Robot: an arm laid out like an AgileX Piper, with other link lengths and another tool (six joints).
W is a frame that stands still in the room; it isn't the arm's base.
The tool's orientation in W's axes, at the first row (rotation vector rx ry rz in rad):
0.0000, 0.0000, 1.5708
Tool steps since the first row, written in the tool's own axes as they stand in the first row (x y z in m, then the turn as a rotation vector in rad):
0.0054, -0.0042, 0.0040, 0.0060, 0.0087, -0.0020
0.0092, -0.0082, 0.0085, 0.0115, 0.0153, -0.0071
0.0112, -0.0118, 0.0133, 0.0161, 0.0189, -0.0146
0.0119, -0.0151, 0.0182, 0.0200, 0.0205, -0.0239
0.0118, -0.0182, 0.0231, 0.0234, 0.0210, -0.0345
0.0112, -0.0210, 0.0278, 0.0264, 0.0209, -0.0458
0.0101, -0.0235, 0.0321, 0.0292, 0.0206, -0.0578
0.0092, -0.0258, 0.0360, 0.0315, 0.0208, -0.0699
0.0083, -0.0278, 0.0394, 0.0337, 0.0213, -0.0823
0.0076, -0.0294, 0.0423, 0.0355, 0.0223, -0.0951
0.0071, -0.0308, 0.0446, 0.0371, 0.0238, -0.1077
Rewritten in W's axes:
0.0042, 0.0054, 0.0040, -0.0087, 0.0060, -0.0020
0.0082, 0.0092, 0.0085, -0.0153, 0.0115, -0.0071
0.0118, 0.0112, 0.0133, -0.0189, 0.0161, -0.0146
0.0151, 0.0119, 0.0182, -0.0205, 0.0200, -0.0239
0.0182, 0.0118, 0.0231, -0.0210, 0.0234, -0.0345
0.0210, 0.0112, 0.0278, -0.0209, 0.0264, -0.0458
0.0235, 0.0101, 0.0321, -0.0206, 0.0292, -0.0578
0.0258, 0.0092, 0.0360, -0.0208, 0.0315, -0.0699
0.0278, 0.0083, 0.0394, -0.0213, 0.0337, -0.0823
0.0294, 0.0076, 0.0423, -0.0223, 0.0355, -0.0951
0.0308, 0.0071, 0.0446, -0.0238, 0.0371, -0.1077

